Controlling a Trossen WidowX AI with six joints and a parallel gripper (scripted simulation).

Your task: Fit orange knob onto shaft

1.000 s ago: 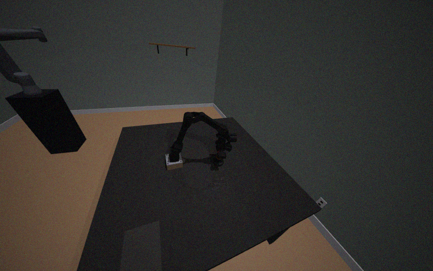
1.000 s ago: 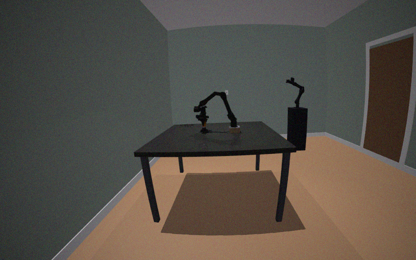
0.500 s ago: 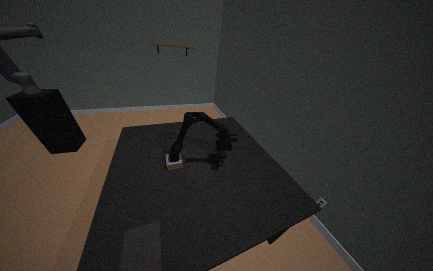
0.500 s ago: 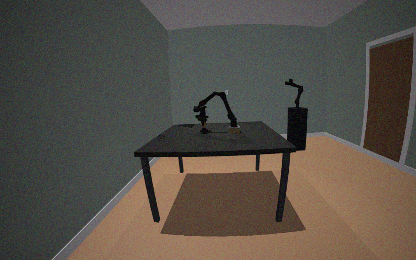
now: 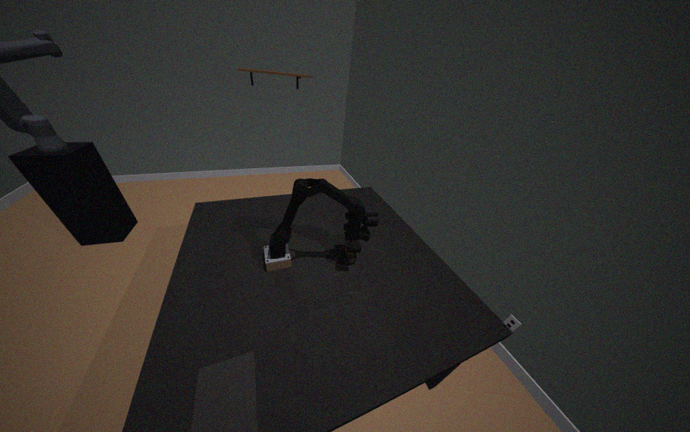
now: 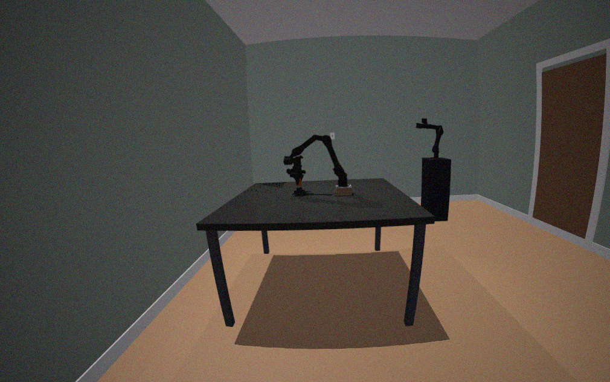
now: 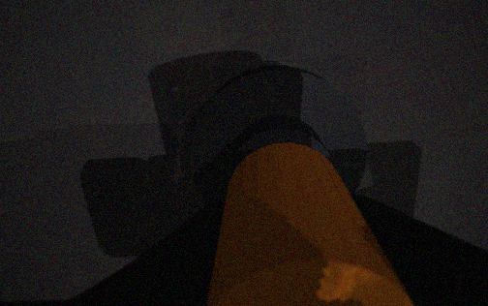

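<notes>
Now: the dark round pedestal 4 cm below my gripper tip. Also, from my gripper tip: orange knob: 3 cm above.
</notes>
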